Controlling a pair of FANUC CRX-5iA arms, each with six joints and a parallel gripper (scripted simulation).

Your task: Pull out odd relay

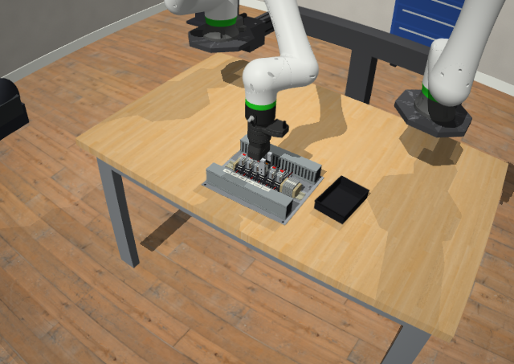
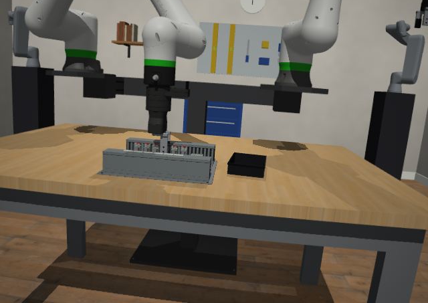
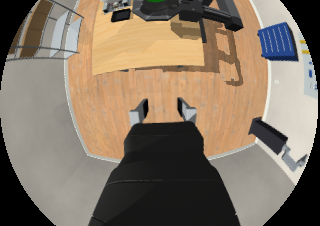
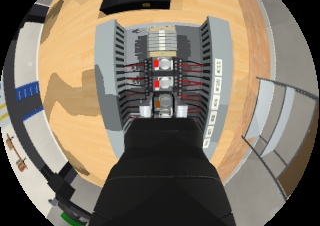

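My right hand is 30 mm above the grey relay panel. Also, from my right hand: black parts tray: 60 mm behind, 260 mm to the left, 50 mm below.
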